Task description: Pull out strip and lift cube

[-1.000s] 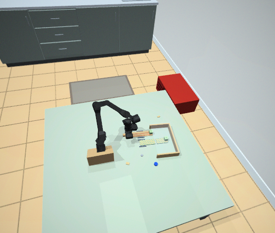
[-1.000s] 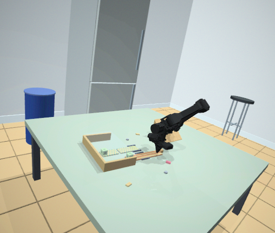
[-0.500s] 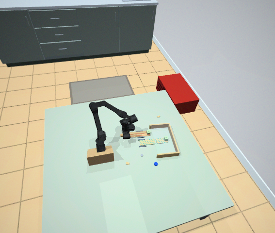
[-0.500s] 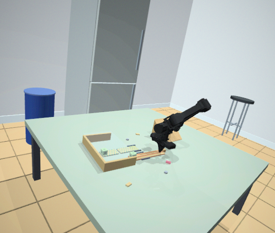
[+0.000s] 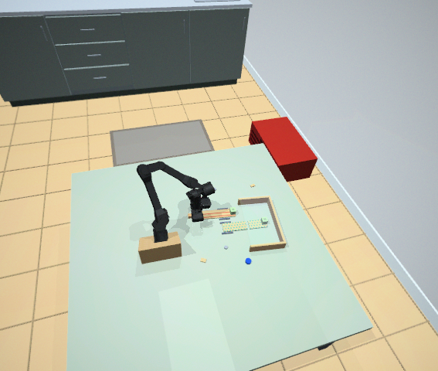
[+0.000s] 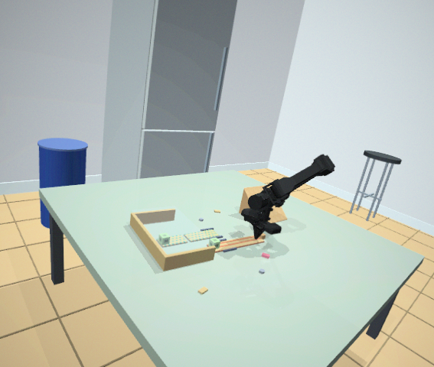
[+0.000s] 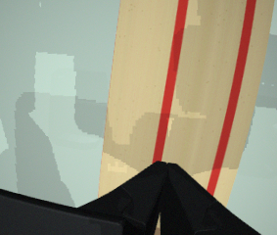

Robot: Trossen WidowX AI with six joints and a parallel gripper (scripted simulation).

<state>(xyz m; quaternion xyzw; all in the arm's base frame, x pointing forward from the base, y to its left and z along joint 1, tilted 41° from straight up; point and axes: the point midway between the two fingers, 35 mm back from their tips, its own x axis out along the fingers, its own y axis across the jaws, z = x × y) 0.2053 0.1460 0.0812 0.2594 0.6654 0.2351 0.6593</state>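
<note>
The tan block lies 4 cm behind my gripper tip. Also, from my gripper tip: blue disc: 22 cm ahead, 33 cm to the right; pink piece: 5 cm ahead, 11 cm to the left.
</note>
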